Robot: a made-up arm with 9 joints. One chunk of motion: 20 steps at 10 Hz.
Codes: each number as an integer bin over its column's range. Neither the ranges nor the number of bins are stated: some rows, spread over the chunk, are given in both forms.
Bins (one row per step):
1: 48 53 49 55 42 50 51 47 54
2: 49 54 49 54 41 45 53 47 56
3: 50 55 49 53 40 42 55 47 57
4: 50 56 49 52 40 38 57 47 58
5: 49 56 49 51 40 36 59 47 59
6: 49 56 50 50 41 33 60 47 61
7: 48 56 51 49 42 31 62 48 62
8: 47 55 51 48 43 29 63 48 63
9: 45 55 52 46 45 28 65 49 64
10: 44 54 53 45 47 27 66 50 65
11: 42 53 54 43 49 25 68 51 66
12: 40 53 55 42 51 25 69 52 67
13: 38 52 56 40 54 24 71 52 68
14: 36 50 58 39 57 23 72 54 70
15: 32 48 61 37 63 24 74 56 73
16: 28 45 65 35 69 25 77 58 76
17: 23 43 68 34 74 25 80 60 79
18: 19 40 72 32 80 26 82 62 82
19: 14 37 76 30 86 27 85 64 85
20: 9 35 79 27 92 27 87 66 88
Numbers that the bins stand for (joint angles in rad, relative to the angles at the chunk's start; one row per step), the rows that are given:
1: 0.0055 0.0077 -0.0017 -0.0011 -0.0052 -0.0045 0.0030 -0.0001 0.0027
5: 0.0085 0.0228 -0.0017 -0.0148 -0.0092 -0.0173 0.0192 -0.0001 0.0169
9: -0.0036 0.0178 0.0086 -0.0320 0.0009 -0.0245 0.0313 0.0080 0.0310
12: -0.0188 0.0077 0.0189 -0.0458 0.0130 -0.0273 0.0394 0.0201 0.0395
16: -0.0552 -0.0327 0.0532 -0.0698 0.0494 -0.0273 0.0556 0.0443 0.0649
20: -0.1127 -0.0832 0.1013 -0.0973 0.0959 -0.0255 0.0758 0.0767 0.0989
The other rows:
2: 0.0085 0.0127 -0.0017 -0.0045 -0.0072 -0.0091 0.0071 -0.0001 0.0084
3: 0.0115 0.0178 -0.0017 -0.0080 -0.0092 -0.0118 0.0111 -0.0001 0.0112
4: 0.0115 0.0228 -0.0017 -0.0114 -0.0092 -0.0155 0.0152 -0.0001 0.0140
6: 0.0085 0.0228 0.0017 -0.0183 -0.0072 -0.0200 0.0212 -0.0001 0.0225
7: 0.0055 0.0228 0.0052 -0.0217 -0.0052 -0.0218 0.0253 0.0039 0.0254
8: 0.0024 0.0178 0.0052 -0.0252 -0.0031 -0.0236 0.0273 0.0039 0.0282
10: -0.0067 0.0127 0.0120 -0.0355 0.0049 -0.0255 0.0333 0.0120 0.0338
11: -0.0127 0.0077 0.0155 -0.0423 0.0090 -0.0273 0.0374 0.0161 0.0367
13: -0.0248 0.0026 0.0223 -0.0526 0.0191 -0.0282 0.0434 0.0201 0.0423
14: -0.0309 -0.0075 0.0292 -0.0561 0.0252 -0.0291 0.0455 0.0282 0.0480
15: -0.0430 -0.0176 0.0395 -0.0629 0.0373 -0.0282 0.0495 0.0363 0.0565
17: -0.0703 -0.0428 0.0635 -0.0732 0.0595 -0.0273 0.0616 0.0524 0.0734
18: -0.0824 -0.0580 0.0773 -0.0801 0.0716 -0.0264 0.0657 0.0605 0.0819
19: -0.0976 -0.0731 0.0910 -0.0870 0.0837 -0.0255 0.0717 0.0686 0.0904

